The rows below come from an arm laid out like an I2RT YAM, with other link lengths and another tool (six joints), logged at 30 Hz.
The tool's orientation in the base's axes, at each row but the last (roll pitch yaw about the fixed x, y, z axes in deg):
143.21, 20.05, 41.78
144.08, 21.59, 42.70
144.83, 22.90, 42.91
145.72, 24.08, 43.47
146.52, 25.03, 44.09
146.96, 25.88, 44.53
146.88, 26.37, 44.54
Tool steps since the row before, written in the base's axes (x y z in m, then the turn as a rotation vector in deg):
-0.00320, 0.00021, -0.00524, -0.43, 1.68, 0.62
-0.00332, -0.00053, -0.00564, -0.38, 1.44, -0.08
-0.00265, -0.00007, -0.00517, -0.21, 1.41, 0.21
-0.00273, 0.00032, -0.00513, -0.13, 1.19, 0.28
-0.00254, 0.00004, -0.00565, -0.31, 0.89, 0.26
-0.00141, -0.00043, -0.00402, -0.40, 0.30, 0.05
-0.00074, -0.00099, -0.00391, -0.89, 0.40, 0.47
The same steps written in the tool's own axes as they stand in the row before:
-0.00031, -0.00524, 0.00319, 0.54, -0.72, -1.61
-0.00053, -0.00519, 0.00399, 0.68, -0.96, -0.92
0.00018, -0.00462, 0.00352, 0.66, -0.67, -1.09
0.00049, -0.00479, 0.00328, 0.55, -0.48, -0.99
0.00076, -0.00474, 0.00391, 0.25, -0.49, -0.81
0.00058, -0.00285, 0.00314, -0.09, -0.41, -0.28
0.00064, -0.00205, 0.00349, -0.53, -0.62, -0.72

